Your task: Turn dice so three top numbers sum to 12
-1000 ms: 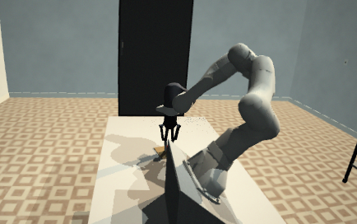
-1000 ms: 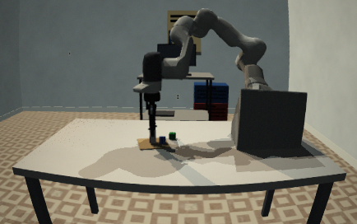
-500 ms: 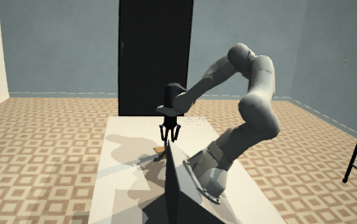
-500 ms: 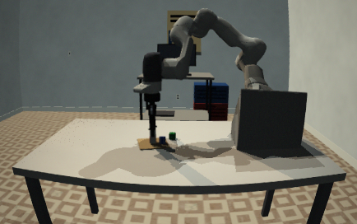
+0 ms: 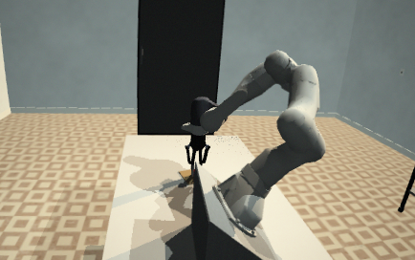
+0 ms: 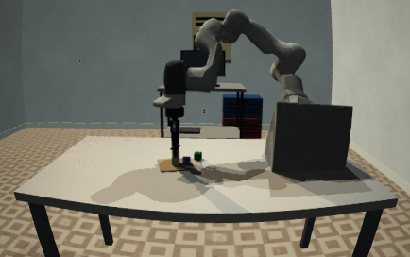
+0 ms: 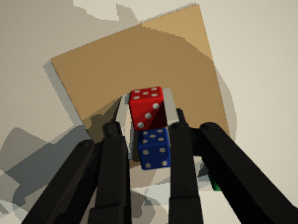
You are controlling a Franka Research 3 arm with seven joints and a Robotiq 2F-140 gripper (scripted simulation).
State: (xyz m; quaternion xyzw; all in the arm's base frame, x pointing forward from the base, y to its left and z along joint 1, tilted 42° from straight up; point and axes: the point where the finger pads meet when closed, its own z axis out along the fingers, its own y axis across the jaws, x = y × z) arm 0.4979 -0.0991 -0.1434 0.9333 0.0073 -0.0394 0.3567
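Now: hand 2 cm above the red die. Round my hand: blue die (4 cm behind, 2 cm below); green die (9 cm behind, 8 cm to the right, 2 cm below); tan mat (4 cm below).
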